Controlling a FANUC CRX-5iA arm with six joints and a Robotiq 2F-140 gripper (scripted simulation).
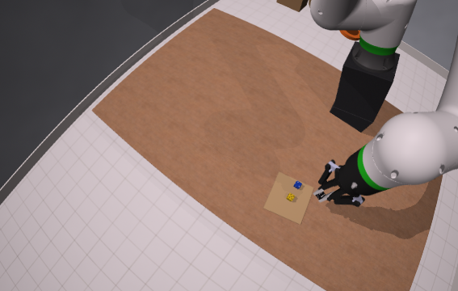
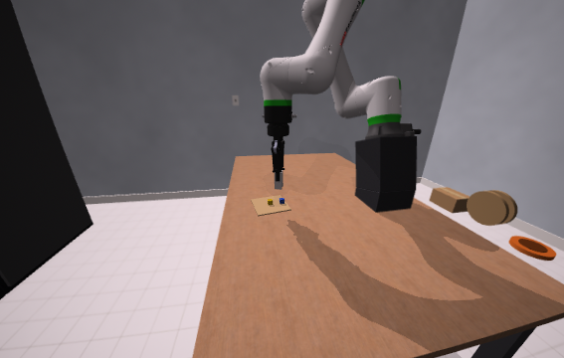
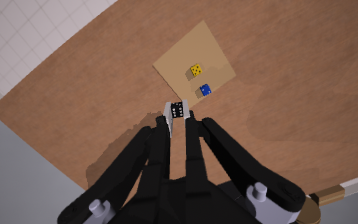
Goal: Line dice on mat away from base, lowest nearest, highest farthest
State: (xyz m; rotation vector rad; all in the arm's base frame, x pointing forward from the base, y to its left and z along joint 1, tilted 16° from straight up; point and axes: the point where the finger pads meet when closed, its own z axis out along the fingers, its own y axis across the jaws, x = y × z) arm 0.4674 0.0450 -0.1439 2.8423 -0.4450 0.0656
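Right now the yellow die is 30 mm ahead of my hand, 60 mm to the right of it and 120 mm below it. From my hand the other things lie so: blue die (20 mm behind, 60 mm to the right, 120 mm below); then tan mat (30 mm ahead, 60 mm to the right, 140 mm below); then black die (20 mm below).
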